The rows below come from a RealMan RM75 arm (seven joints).
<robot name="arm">
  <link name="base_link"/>
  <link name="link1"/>
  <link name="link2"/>
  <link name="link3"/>
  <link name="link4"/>
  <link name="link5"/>
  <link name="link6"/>
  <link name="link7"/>
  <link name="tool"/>
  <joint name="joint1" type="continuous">
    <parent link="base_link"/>
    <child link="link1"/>
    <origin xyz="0 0 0.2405" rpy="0 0 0"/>
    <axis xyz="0 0 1"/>
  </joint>
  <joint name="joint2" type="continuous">
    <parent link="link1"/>
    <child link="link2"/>
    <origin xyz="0 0 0" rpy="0 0 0"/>
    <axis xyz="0 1 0"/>
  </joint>
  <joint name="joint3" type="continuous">
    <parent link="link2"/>
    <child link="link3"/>
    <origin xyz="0 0 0.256" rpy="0 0 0"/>
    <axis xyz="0 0 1"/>
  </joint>
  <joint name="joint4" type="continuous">
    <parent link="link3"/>
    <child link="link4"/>
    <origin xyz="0 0 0" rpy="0 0 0"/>
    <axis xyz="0 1 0"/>
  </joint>
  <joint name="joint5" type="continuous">
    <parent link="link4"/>
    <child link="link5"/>
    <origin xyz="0 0 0.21" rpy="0 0 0"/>
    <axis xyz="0 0 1"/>
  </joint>
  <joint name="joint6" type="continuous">
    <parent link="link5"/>
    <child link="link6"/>
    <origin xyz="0 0 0" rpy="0 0 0"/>
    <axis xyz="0 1 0"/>
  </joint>
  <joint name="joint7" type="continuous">
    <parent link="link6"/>
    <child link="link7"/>
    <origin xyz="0 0 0.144" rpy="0 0 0"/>
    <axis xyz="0 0 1"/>
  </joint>
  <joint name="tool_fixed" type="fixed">
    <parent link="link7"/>
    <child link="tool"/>
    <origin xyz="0 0 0" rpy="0 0 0"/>
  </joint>
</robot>
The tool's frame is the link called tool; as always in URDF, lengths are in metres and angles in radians. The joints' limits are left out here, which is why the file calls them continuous.
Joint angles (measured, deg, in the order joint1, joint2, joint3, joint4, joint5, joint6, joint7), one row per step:
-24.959 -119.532 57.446 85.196 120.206 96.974 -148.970
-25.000 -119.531 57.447 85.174 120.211 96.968 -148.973
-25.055 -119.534 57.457 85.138 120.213 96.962 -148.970
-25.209 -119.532 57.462 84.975 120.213 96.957 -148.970
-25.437 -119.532 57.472 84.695 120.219 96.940 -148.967
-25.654 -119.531 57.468 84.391 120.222 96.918 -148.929
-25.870 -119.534 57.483 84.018 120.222 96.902 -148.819
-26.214 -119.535 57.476 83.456 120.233 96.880 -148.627
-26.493 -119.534 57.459 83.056 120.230 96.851 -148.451
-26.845 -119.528 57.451 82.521 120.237 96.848 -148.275
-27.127 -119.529 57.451 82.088 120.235 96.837 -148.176
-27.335 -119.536 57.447 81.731 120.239 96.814 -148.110
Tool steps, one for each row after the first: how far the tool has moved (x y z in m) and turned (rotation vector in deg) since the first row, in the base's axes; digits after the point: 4 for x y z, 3 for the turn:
0.0002 0.0001 0.0000 -0.008 -0.003 -0.020
0.0004 0.0003 -0.0002 -0.032 -0.011 -0.055
0.0008 0.0008 -0.0006 -0.129 -0.058 -0.091
0.0014 0.0014 -0.0012 -0.289 -0.136 -0.118
0.0018 0.0021 -0.0019 -0.443 -0.218 -0.142
0.0021 0.0027 -0.0028 -0.654 -0.297 -0.195
0.0025 0.0037 -0.0041 -0.946 -0.406 -0.298
0.0030 0.0046 -0.0050 -1.127 -0.485 -0.441
0.0035 0.0055 -0.0062 -1.420 -0.584 -0.561
0.0040 0.0063 -0.0072 -1.663 -0.687 -0.619
0.0043 0.0069 -0.0080 -1.851 -0.779 -0.622

